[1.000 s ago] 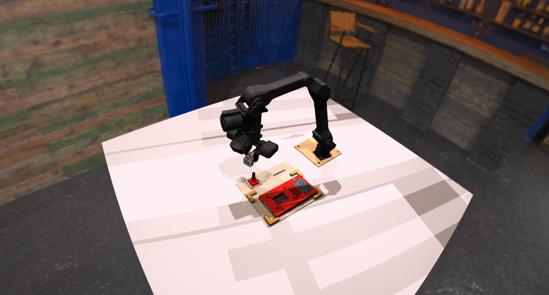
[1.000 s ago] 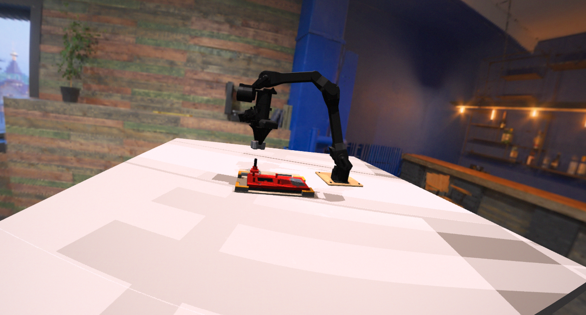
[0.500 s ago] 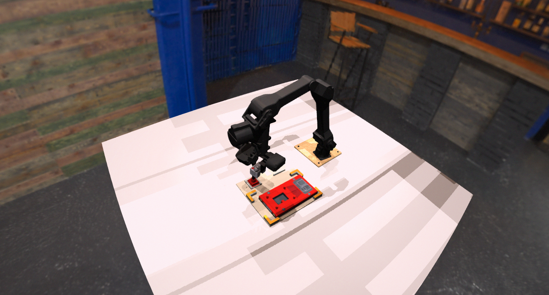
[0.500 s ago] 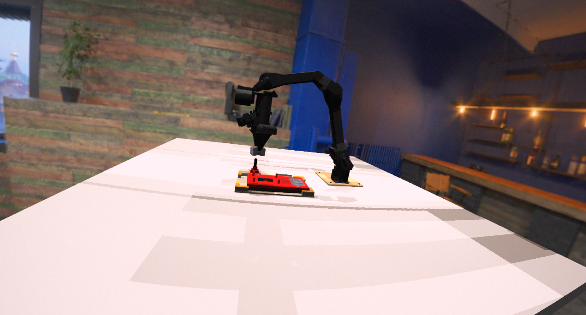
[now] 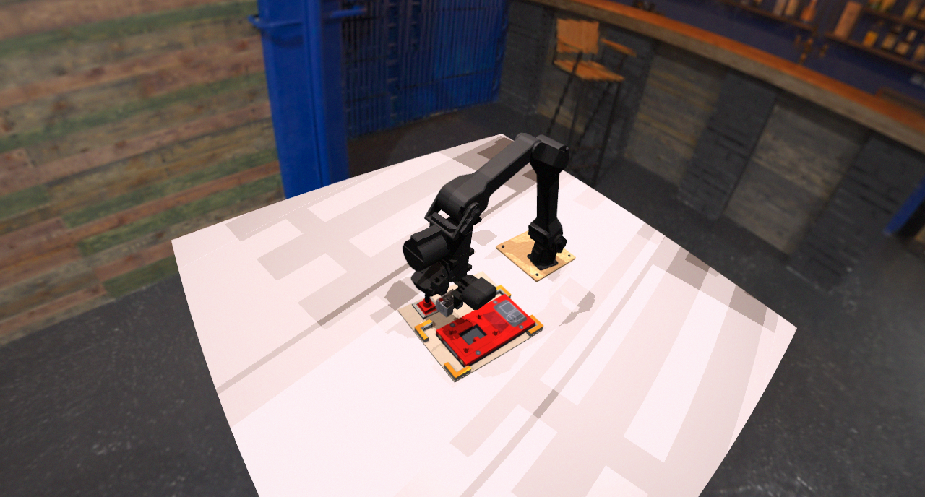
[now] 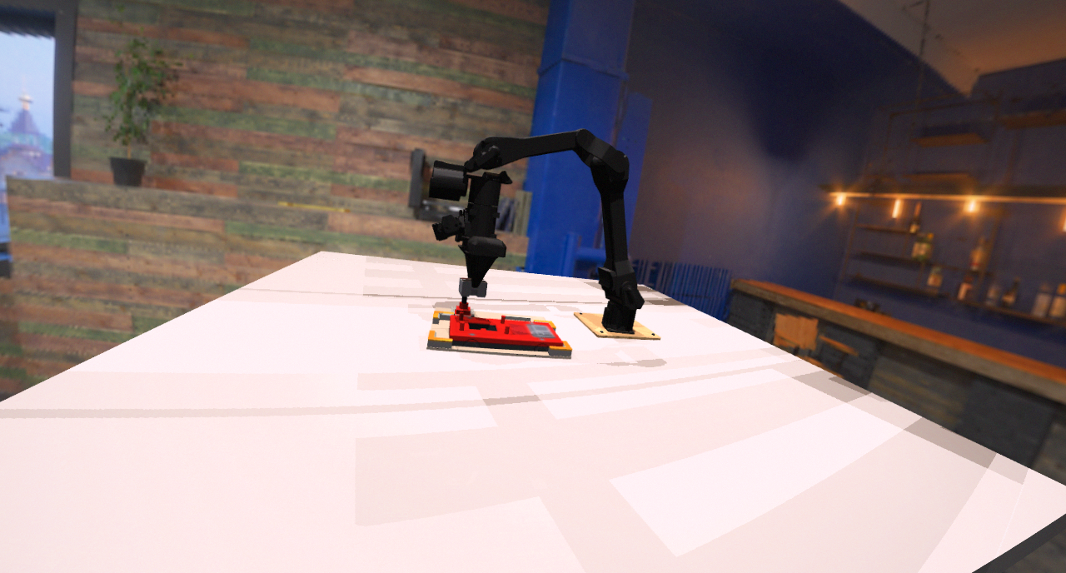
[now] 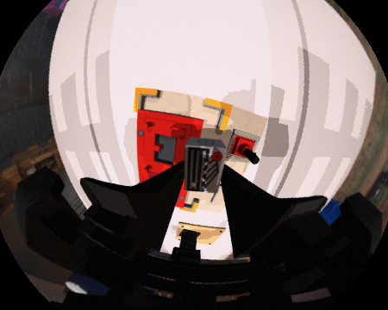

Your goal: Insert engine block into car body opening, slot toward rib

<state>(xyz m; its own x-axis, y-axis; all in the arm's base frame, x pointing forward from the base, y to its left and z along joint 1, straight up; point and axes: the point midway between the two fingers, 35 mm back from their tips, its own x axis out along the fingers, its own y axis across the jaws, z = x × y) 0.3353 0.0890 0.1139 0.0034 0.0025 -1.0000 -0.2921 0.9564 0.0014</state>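
Right now the black upright peg is 2 cm ahead of my gripper tip, 7 cm to the right of it and 5 cm below it. The rest, counted from my gripper tip: grey finned engine block: 1 cm below.
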